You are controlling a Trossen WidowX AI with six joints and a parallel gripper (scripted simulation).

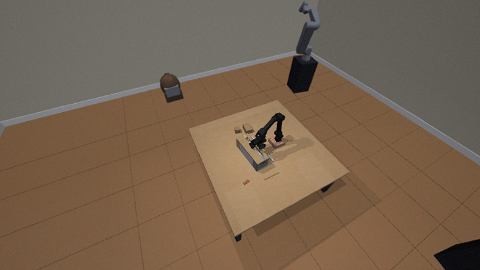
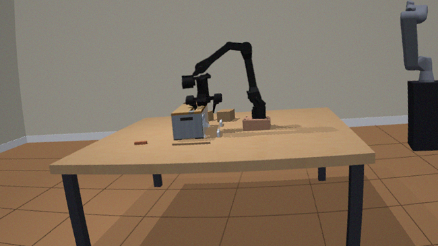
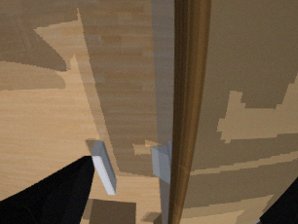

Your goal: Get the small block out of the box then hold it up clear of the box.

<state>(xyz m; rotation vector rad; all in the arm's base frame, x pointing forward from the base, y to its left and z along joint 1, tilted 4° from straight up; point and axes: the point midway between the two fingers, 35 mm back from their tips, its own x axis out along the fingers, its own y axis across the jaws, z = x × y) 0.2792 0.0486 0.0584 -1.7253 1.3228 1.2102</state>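
Now: the tan block 50 mm ahead of my gripper tip and 10 mm to the right of it. The rest, counted from my gripper tip: thin stick 350 mm to the left, 80 mm below, 60 mm behind.
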